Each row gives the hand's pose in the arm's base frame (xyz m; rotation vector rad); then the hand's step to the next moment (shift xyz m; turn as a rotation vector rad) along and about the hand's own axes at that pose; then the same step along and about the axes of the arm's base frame.
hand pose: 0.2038 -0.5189 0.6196 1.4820 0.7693 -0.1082
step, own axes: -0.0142 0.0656 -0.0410 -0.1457 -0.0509 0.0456
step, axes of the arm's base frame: 0.0067 0.0406 0.0670 -0.1192 -0.1043 0.0282
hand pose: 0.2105 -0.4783 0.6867 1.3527 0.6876 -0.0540
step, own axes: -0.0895 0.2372 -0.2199 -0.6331 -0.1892 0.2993
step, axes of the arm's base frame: -0.0657 0.2265 0.2388 -0.4620 -0.5371 0.1559
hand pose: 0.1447 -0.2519 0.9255 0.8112 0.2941 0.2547
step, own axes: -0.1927 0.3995 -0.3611 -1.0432 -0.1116 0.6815
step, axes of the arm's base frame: -0.3504 0.4427 0.0913 -0.7169 -0.8788 0.5281
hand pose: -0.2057 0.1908 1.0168 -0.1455 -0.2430 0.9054
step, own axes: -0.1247 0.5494 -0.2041 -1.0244 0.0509 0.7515
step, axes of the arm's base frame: -0.4360 0.2318 -0.3394 -0.8480 -0.7632 0.5613
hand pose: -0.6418 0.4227 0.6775 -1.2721 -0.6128 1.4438
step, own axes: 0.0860 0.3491 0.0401 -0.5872 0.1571 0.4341
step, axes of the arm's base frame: -0.1544 -0.0161 -0.3267 -0.5365 -0.4752 0.2104
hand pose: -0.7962 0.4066 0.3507 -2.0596 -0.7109 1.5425
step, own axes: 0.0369 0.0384 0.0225 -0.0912 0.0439 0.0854
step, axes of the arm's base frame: -0.0082 -0.0037 -0.0571 -0.0982 -0.0875 0.0155
